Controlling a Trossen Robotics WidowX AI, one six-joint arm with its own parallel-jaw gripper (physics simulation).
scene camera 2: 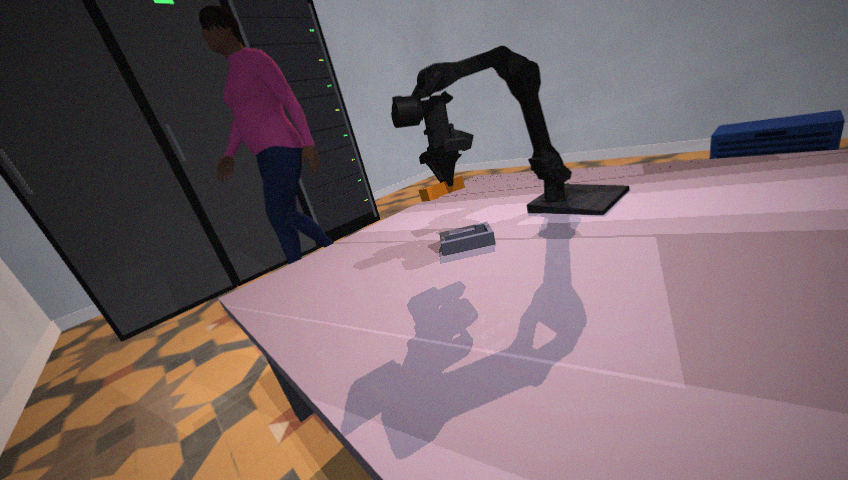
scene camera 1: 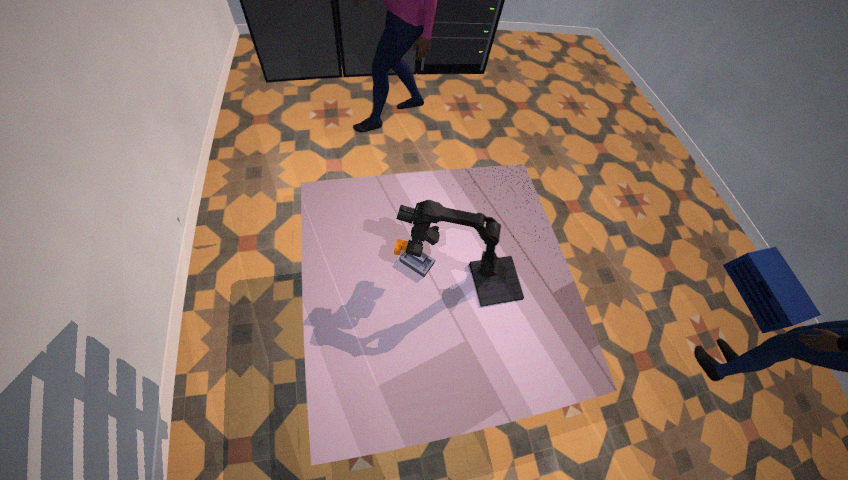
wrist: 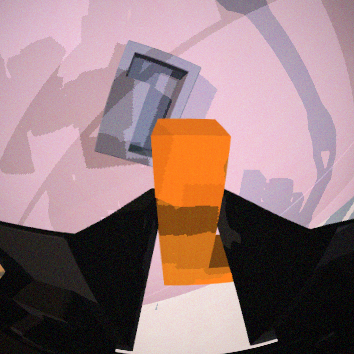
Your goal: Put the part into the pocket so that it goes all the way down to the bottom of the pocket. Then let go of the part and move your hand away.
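Observation:
The orange part is held between the fingers of my gripper, which is shut on it. The part hangs in the air, well above the table, apart from the pocket block. The grey block with the pocket lies on the table. In the wrist view it is beyond the part and up to the left, and the part's far end covers its near right corner. The pocket's opening faces up; part of it is hidden behind the part.
The pink table carries the arm's black base, to the right of the block. Strong shadows of the arm fall across the table. A person in pink, dark cabinets and a blue box stand beyond the table.

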